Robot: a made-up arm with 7 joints.
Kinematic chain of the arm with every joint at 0, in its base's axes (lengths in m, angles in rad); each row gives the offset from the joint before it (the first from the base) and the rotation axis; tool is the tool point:
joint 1: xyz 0 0.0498 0 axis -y
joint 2: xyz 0 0.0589 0 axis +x
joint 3: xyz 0 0 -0.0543 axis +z
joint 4: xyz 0 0 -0.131 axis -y
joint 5: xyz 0 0 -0.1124 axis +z
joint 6: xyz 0 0 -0.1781 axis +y
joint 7: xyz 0 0 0 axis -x
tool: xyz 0 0 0
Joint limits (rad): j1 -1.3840..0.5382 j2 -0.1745..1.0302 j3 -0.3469..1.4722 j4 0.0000..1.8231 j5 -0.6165..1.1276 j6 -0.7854..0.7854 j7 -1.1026..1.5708
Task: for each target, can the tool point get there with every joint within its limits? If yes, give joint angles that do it. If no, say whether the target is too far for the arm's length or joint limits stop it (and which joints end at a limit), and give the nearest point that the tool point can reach.
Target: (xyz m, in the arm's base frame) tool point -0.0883 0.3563 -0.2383
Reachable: yes | joints -1.0435 0.0343 0.9798 1.5044 -0.0886 -0.4563 0.6977
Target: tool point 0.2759 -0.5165 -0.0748
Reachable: no: too far | nearest point 0.3477 -0.0311 -0.0943 | short by 0.491 m
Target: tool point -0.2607 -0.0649 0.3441
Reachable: no: joint limits stop it (at a limit: joint 1, joint 2, joint 4) | nearest point -0.4604 0.0261 -0.0870 | short by 0.484 m
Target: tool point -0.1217 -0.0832 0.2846
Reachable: no: joint limits stop it (at a limit: joint 1, joint 2, joint 4) | nearest point -0.0311 0.3458 0.1862 | short by 0.449 m
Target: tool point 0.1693 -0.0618 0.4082
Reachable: no: joint limits stop it (at a limit: joint 1, joint 2, joint 3, joint 4) | nearest point 0.2756 -0.0051 0.0545 | short by 0.374 m
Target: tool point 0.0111 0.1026 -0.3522
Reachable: yes | joints -0.9358 -0.0124 -0.0125 1.5199 0.4539 0.2227 -0.0260
